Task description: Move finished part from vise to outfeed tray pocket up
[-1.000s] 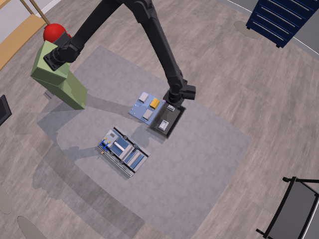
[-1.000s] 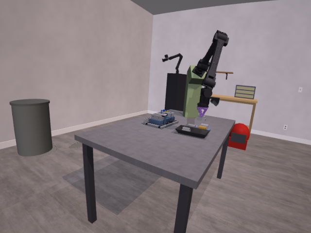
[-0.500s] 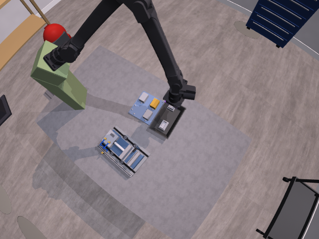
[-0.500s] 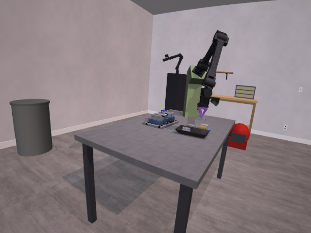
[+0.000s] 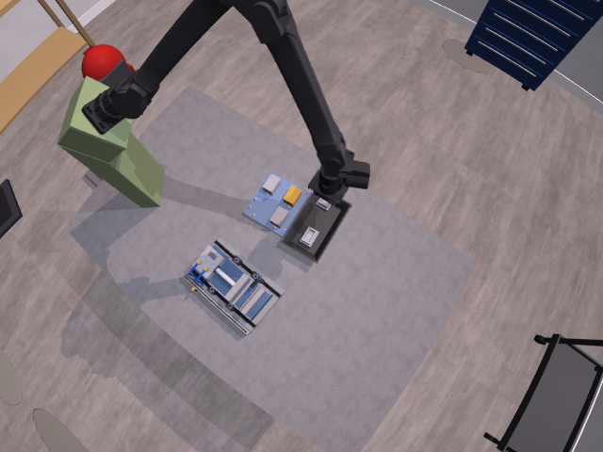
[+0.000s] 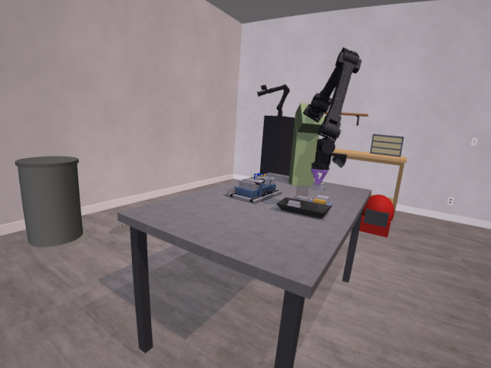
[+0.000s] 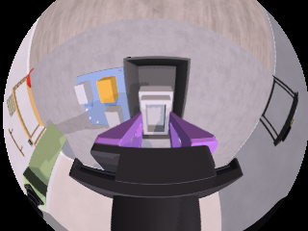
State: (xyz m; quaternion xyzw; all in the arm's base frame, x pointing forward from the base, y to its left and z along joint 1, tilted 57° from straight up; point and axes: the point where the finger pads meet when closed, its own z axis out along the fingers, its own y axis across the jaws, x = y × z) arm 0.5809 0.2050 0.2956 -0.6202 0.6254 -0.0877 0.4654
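The orange block is 12 cm behind my hand, 4 cm to the right of it and 13 cm below it. Also, from my hand: blue plate: 15 cm behind, 10 cm to the right, 16 cm below.
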